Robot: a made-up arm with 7 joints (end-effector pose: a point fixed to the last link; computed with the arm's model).
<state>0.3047 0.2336 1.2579 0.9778 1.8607 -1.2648 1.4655</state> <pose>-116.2 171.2 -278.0 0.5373 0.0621 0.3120 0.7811</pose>
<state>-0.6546 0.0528 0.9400 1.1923 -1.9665 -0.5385 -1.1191</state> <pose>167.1 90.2 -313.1 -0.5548 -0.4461 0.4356 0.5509</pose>
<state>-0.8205 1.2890 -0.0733 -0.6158 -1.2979 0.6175 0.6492</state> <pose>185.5 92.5 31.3 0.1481 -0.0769 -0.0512 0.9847</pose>
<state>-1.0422 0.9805 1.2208 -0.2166 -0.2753 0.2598 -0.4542</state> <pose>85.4 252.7 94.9 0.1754 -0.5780 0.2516 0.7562</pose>
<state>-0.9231 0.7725 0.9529 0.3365 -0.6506 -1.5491 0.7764</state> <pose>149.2 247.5 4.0 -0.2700 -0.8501 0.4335 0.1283</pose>
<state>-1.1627 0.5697 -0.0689 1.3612 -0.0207 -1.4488 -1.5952</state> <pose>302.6 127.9 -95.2 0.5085 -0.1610 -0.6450 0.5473</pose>
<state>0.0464 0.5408 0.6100 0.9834 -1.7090 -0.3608 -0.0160</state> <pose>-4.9 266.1 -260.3 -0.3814 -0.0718 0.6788 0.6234</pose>
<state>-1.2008 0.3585 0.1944 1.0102 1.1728 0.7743 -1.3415</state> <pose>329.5 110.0 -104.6 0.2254 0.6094 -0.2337 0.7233</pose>
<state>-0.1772 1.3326 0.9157 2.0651 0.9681 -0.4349 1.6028</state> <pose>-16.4 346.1 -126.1 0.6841 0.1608 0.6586 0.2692</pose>
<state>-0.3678 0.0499 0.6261 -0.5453 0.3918 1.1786 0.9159</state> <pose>149.4 130.7 -142.9 0.1533 0.2308 0.7401 0.6128</pose>
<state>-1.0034 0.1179 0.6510 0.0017 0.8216 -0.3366 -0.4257</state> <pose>265.0 95.1 -30.9 0.4158 -0.3049 0.0830 0.8528</pose>
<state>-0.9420 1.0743 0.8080 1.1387 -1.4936 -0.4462 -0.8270</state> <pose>180.3 334.7 -33.0 -0.2412 -0.6329 0.1733 0.7150</pose>
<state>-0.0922 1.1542 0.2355 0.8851 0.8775 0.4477 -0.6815</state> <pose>92.6 345.5 -111.7 0.4917 0.7412 0.1207 0.4408</pose>
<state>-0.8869 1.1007 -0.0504 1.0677 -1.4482 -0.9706 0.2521</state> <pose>214.1 293.9 -33.0 -0.1482 -0.4702 0.4935 0.7166</pose>
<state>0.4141 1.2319 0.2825 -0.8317 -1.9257 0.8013 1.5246</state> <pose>75.5 121.4 -79.7 0.1669 0.5068 0.2585 0.8053</pose>
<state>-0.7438 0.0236 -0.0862 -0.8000 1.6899 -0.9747 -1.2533</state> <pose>153.1 -37.9 -34.8 0.9463 -0.1730 -0.1196 0.2453</pose>
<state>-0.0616 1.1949 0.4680 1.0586 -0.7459 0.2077 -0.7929</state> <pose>68.1 361.7 -104.5 -0.0434 0.2829 0.1591 0.9449</pose>
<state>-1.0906 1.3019 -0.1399 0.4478 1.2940 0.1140 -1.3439</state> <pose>245.6 224.7 78.1 0.7056 0.5478 0.0486 0.4469</pose>
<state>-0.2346 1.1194 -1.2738 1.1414 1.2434 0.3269 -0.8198</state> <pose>49.8 308.1 -214.5 -0.6184 -0.6623 0.3245 0.2713</pose>
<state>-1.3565 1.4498 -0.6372 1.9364 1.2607 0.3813 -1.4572</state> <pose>100.2 360.0 26.4 0.0169 0.9295 0.1502 0.3365</pose>
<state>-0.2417 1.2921 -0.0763 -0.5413 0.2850 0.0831 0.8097</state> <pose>172.2 129.9 -43.3 0.5365 -0.4523 0.1254 0.7013</pose>
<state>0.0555 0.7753 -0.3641 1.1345 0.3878 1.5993 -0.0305</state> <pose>-38.3 262.9 -227.3 -0.4380 -0.8484 -0.2881 0.0734</pose>
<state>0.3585 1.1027 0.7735 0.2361 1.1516 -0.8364 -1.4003</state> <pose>82.3 287.7 -74.9 0.5890 0.6379 -0.4593 0.1876</pose>
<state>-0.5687 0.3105 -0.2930 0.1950 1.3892 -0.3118 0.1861</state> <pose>233.7 9.5 -180.7 0.7068 -0.3082 -0.1703 0.6136</pose>
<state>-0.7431 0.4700 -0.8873 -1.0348 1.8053 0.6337 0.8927</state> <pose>109.2 -16.0 -37.8 0.1870 -0.7443 0.4789 0.4263</pose>
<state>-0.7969 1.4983 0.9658 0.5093 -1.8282 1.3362 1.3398</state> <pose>115.1 270.4 128.8 -0.2722 0.1293 0.4243 0.8539</pose>
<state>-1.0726 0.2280 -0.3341 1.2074 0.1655 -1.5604 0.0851</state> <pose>284.8 0.3 -149.2 0.1269 -0.5183 -0.2999 0.7908</pose>
